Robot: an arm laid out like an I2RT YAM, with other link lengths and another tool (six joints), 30 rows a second.
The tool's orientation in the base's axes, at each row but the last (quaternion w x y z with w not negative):
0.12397 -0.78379 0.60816 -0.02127
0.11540 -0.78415 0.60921 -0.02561
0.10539 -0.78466 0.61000 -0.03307
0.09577 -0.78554 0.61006 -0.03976
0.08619 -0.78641 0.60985 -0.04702
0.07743 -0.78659 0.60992 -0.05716
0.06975 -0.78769 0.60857 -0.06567
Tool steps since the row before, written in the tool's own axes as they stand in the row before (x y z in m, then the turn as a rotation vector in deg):
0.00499 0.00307 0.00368 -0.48 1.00 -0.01
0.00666 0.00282 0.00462 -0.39 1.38 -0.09
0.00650 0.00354 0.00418 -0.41 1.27 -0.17
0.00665 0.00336 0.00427 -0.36 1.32 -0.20
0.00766 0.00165 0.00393 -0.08 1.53 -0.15
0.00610 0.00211 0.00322 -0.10 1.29 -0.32
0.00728 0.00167 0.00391 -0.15 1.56 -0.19
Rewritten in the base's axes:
-0.00094 -0.00487 -0.00483 -1.07 0.23 -0.15
-0.00013 -0.00636 -0.00576 -1.43 0.04 -0.17
-0.00096 -0.00657 -0.00530 -1.34 0.08 -0.06
-0.00075 -0.00679 -0.00521 -1.38 0.01 -0.05
0.00106 -0.00750 -0.00441 -1.50 -0.30 -0.15
0.00011 -0.00625 -0.00359 -1.31 -0.23 0.07
0.00098 -0.00735 -0.00402 -1.55 -0.25 -0.11

